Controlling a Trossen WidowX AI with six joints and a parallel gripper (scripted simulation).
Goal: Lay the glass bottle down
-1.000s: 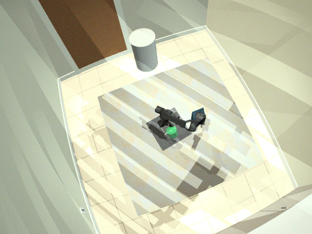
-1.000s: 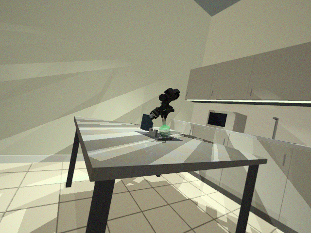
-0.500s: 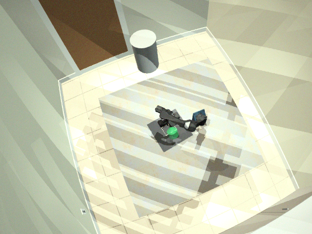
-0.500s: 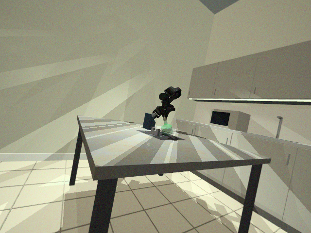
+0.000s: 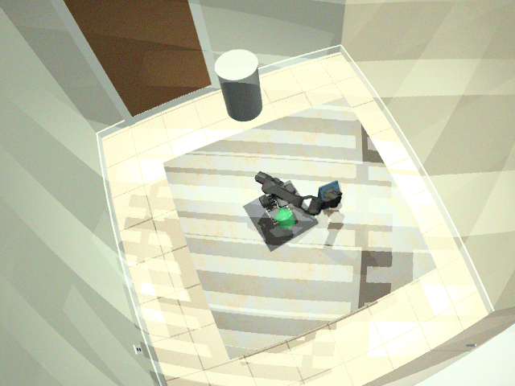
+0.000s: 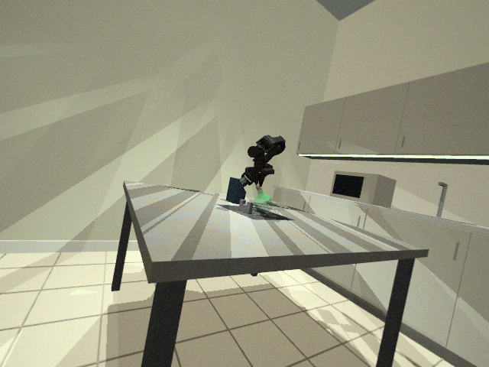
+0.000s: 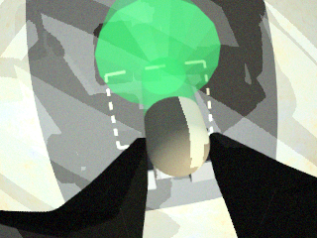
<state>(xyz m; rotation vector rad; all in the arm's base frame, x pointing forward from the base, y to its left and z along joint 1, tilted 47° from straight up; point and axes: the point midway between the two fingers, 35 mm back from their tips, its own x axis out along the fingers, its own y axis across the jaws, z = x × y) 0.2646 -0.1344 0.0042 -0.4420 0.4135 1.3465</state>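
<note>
Now: gripper tip 3 cm to the right of the green glass bottle and 4 cm above it. From my gripper tip the other things lie so: dark grey mat 1 cm to the left, 15 cm below.
</note>
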